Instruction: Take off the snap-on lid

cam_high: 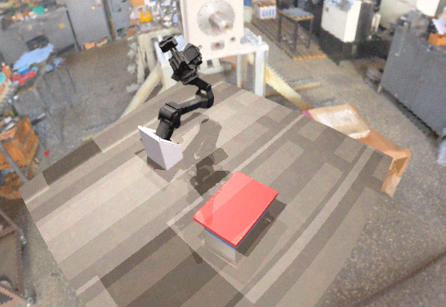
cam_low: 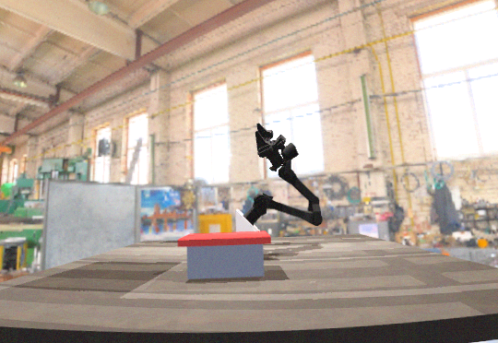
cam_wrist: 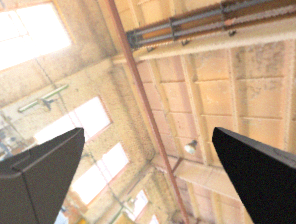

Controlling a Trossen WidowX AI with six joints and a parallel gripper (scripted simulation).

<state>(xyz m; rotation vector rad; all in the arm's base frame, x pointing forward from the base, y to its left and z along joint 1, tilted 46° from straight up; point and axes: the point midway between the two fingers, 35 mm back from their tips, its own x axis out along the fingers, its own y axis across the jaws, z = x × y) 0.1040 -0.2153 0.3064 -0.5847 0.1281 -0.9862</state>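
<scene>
Right now the flat red lid is 33 cm ahead of my gripper tip, 10 cm to the right of it and 42 cm below it. Also, from my gripper tip: storage box 33 cm ahead, 10 cm to the right, 47 cm below.
</scene>
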